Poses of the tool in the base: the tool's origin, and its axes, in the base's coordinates. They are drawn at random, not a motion.
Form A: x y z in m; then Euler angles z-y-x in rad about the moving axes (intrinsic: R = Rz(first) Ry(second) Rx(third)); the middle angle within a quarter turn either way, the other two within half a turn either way.
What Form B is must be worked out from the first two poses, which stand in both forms.
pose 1, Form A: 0.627, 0.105, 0.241, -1.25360, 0.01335, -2.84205
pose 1, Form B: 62.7, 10.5, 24.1, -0.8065, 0.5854, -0.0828, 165.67
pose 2, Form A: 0.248, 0.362, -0.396, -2.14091, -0.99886, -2.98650
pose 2, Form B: 24.8, 36.2, -39.6, 0.4905, -0.8133, 0.3130, 134.55
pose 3, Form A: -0.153, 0.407, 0.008, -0.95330, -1.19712, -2.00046
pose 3, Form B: -15.3, 40.7, 0.8, -0.7698, 0.0494, -0.6363, 159.39
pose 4, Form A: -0.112, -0.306, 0.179, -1.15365, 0.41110, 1.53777
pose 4, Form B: -11.2, -30.6, 17.9, 0.7575, -0.2891, -0.5853, 118.36
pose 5, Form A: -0.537, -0.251, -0.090, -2.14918, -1.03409, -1.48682
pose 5, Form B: -53.7, -25.1, -9.0, -0.6001, 0.3441, -0.7221, 178.80
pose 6, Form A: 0.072, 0.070, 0.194, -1.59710, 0.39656, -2.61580
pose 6, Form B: 7.2, 7.0, 19.4, -0.6571, 0.7519, -0.0524, 143.39
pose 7, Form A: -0.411, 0.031, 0.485, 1.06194, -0.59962, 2.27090
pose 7, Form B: -41.1, 3.1, 48.5, 0.8289, 0.3389, 0.4450, 155.54
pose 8, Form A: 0.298, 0.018, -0.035, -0.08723, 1.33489, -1.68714
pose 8, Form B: 29.8, 1.8, -3.5, -0.6760, 0.5196, 0.5225, 114.39
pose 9, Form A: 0.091, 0.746, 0.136, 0.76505, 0.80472, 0.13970
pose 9, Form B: 9.1, 74.6, 13.6, -0.1700, 0.7616, 0.6254, 60.97
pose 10, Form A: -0.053, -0.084, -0.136, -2.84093, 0.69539, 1.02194
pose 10, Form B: -5.3, -8.4, -13.6, -0.3630, 0.4104, 0.8365, 175.19
